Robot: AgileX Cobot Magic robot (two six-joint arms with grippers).
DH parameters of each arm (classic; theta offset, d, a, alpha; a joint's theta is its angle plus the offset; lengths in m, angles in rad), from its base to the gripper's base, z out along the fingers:
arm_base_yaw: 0 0.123 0 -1.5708
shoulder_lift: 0.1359 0 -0.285 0
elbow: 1.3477 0 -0.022 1.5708
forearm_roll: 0 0.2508 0 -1.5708
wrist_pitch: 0 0 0.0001 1.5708
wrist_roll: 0 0.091 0 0
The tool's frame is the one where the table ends.
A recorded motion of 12 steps. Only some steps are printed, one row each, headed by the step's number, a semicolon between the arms.
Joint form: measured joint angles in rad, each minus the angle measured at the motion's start. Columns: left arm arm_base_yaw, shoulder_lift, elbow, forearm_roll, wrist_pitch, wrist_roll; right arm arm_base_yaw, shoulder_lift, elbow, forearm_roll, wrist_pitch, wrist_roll.
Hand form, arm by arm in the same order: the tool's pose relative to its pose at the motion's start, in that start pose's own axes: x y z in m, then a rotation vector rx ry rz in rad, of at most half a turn. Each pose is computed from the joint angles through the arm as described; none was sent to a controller.
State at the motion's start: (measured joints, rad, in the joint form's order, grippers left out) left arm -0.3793 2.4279 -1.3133 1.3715 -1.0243 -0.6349; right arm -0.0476 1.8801 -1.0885 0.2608 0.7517 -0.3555
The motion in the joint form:
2: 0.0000 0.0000 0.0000 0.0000 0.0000 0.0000; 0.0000 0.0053 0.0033 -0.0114 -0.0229 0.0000
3: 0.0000 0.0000 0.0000 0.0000 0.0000 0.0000; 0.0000 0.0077 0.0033 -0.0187 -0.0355 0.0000
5: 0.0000 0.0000 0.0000 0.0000 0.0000 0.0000; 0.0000 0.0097 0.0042 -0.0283 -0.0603 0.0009
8: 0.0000 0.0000 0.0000 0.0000 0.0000 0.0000; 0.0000 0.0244 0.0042 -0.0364 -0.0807 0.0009
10: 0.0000 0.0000 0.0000 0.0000 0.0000 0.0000; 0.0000 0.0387 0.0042 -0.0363 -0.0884 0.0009
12: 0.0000 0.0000 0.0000 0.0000 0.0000 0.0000; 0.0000 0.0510 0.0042 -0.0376 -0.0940 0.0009
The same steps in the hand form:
2: 0.0000 0.0000 0.0000 0.0000 0.0000 0.0000; -0.0007 -0.0016 0.0024 0.0138 -0.0104 -0.0070
3: 0.0000 0.0000 0.0000 0.0000 0.0000 0.0000; -0.0015 -0.0026 0.0031 0.0223 -0.0182 -0.0121
5: 0.0000 0.0000 0.0000 0.0000 0.0000 0.0000; -0.0031 -0.0040 0.0039 0.0362 -0.0365 -0.0181
8: 0.0000 0.0000 0.0000 0.0000 0.0000 0.0000; -0.0042 -0.0058 0.0088 0.0456 -0.0396 -0.0222
10: 0.0000 0.0000 0.0000 0.0000 0.0000 0.0000; -0.0042 -0.0068 0.0136 0.0457 -0.0329 -0.0200
12: 0.0000 0.0000 0.0000 0.0000 0.0000 0.0000; -0.0041 -0.0077 0.0177 0.0463 -0.0259 -0.0192

